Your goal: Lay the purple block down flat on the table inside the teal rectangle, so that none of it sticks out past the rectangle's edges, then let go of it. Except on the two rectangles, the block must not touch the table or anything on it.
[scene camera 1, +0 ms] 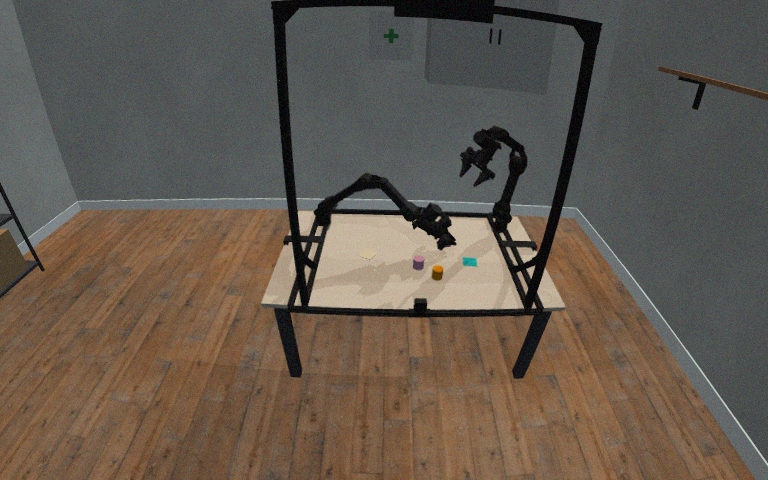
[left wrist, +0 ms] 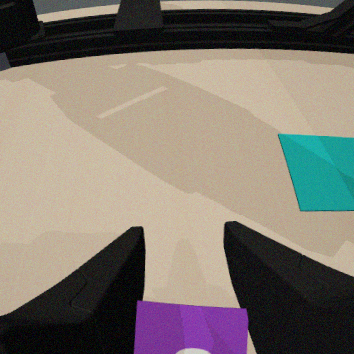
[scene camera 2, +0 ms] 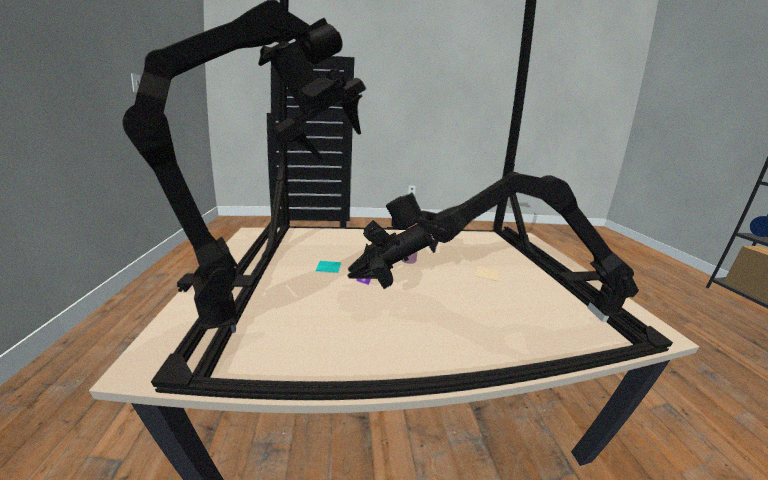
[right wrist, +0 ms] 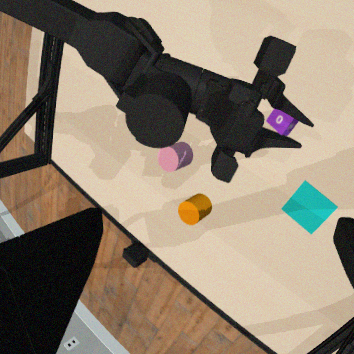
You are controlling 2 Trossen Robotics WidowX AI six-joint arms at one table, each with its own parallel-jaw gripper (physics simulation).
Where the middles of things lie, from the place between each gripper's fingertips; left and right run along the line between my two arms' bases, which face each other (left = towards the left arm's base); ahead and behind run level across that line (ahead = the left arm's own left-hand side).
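From my left hand: orange cylinder point(right wrist: 194, 208) 22 cm behind, 10 cm to the left, 1 cm below; purple block point(left wrist: 154, 320) 4 cm to the left, 1 cm below. Teal rectangle point(left wrist: 313, 160): my left hand 10 cm past it, 6 cm to the left of it, 3 cm above it.
From my right hand: orange cylinder 240 mm behind, 120 mm to the left, 310 mm below; teal rectangle 120 mm behind, 40 mm to the right, 330 mm below. Purple block: my right gripper now 20 mm past it, 60 mm to the right of it, 300 mm above it.
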